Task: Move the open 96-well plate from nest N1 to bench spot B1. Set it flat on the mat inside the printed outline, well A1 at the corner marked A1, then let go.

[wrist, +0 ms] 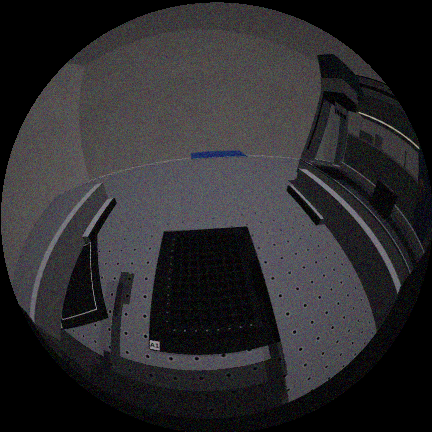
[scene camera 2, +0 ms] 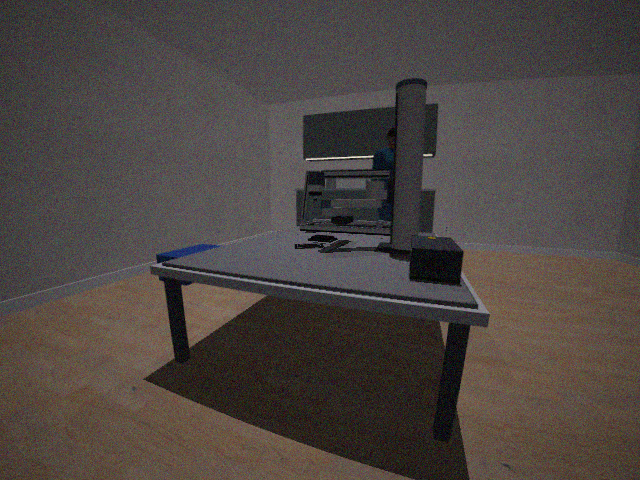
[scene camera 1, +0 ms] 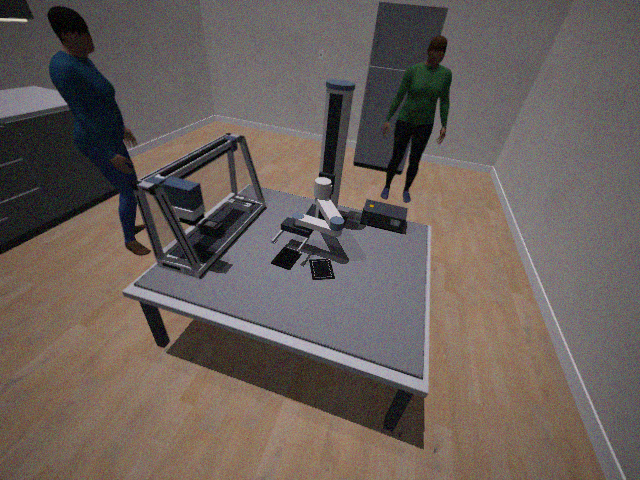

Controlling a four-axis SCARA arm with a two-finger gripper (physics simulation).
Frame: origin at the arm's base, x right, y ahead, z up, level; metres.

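Seen in the pictures: gripper, between the fingertips: [wrist: 198,179] [scene camera 2: 319,223] [scene camera 1: 285,246]; arm's base, origin of its link: [scene camera 2: 403,250].
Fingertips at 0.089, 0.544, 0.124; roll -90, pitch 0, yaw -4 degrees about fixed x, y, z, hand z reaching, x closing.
Observation:
Offsets run from my fingertips to a thing's top centre, as dx, dy, dz. "*": to the spot under its first point. Level surfaces: height alone.
The dark 96-well plate @(-0.001, -0.022, -0.085) [scene camera 1: 286,257] [wrist: 210,280] lies on a black mat @(dz -0.100) [wrist: 159,300] and appears flat. The white A1 tag @(* -0.062, -0.093, -0.100) [wrist: 154,345] is at the mat's lower left corner in the wrist view, and the plate's lettered row runs along that near side. The printed outline under the plate is too dark or covered to make out. My gripper [scene camera 1: 286,245] [wrist: 198,179] is open and empty, its fingers wide apart, raised above the plate and to either side of it. Its fingers cannot be made out in scene camera 2.
A second black mat with a white outline [scene camera 1: 322,269] [wrist: 82,290] lies beside the plate. A metal gantry frame [scene camera 1: 250,173] stands on the bench's left side. A dark box [scene camera 1: 384,215] [scene camera 2: 435,260] stands near the arm's column [scene camera 1: 337,134] [scene camera 2: 410,165]. A person in blue [scene camera 1: 90,100] stands beside the gantry.

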